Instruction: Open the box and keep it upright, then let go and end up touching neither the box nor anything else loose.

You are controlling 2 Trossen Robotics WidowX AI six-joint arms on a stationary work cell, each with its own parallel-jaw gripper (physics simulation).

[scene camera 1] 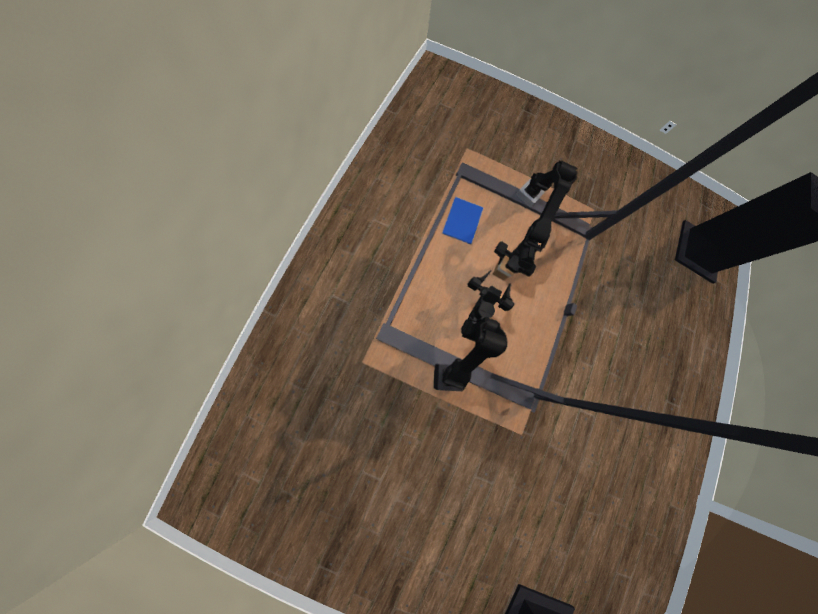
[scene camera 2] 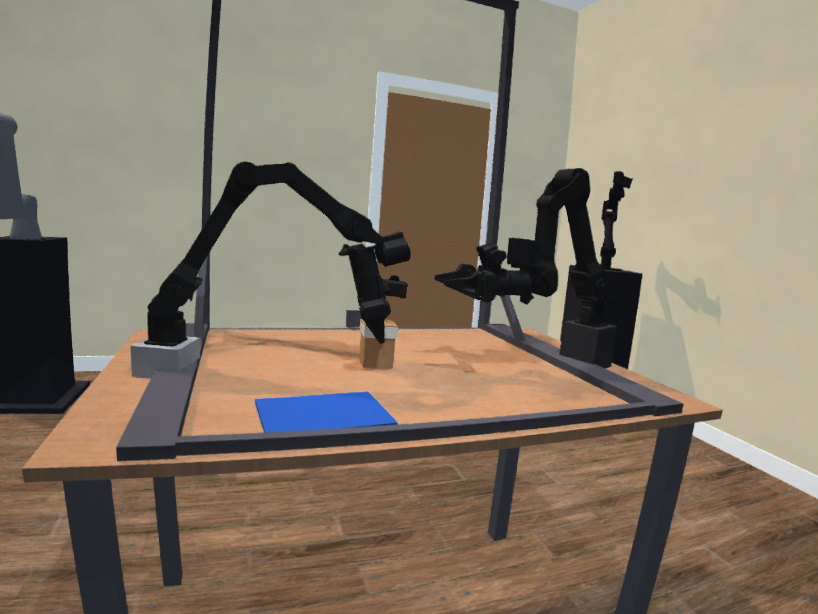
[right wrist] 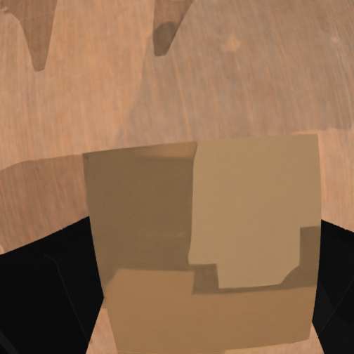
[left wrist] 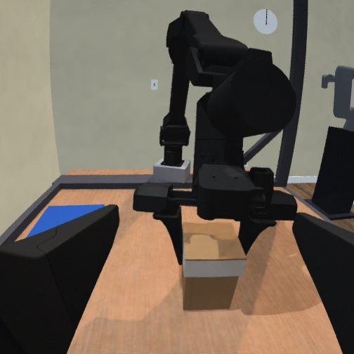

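Where they show: left gripper, fingertip midpoint: (scene camera 1: 500,277) (scene camera 2: 439,280); right gripper, fingertip midpoint: (scene camera 1: 505,268) (scene camera 2: 380,339); left arm's base, origin of the base link: (scene camera 1: 450,377) (scene camera 2: 590,323); right arm's base, origin of the base link: (scene camera 1: 532,190) (scene camera 2: 166,341).
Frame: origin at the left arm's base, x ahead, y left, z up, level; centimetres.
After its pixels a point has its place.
The small brown box (scene camera 1: 501,270) (scene camera 2: 377,353) (left wrist: 208,292) (right wrist: 252,205) with a white band below its top stands upright on the table, and its top looks shut in the left wrist view. My right gripper (scene camera 2: 380,338) @[x 48.9, y -23.9, z -4.5 cm] (left wrist: 208,265) (right wrist: 200,213) reaches down from above and is shut on the box, a finger at each of two opposite sides. My left gripper (scene camera 1: 498,278) @[x 39.8, y -16.0, z 9.8 cm] (scene camera 2: 437,277) @[x 39.8, y -16.0, z 9.8 cm] is open and empty. It points level at the box from the other side, above the table and apart from the box. The box's underside is hidden.
A flat blue mat (scene camera 1: 463,220) @[x 73.7, y -5.5, z -10.0 cm] (scene camera 2: 323,411) @[x 74.3, y -5.1, z -10.0 cm] (left wrist: 65,216) lies near one edge of the table (scene camera 2: 99,461) @[x 108.5, y -4.9, z -10.8 cm]. A dark frame (scene camera 2: 409,432) @[x 67.8, y 9.6, z -9.4 cm] (left wrist: 125,180) runs along the table's edges. The two arms face each other across the box, with their grippers near one another.
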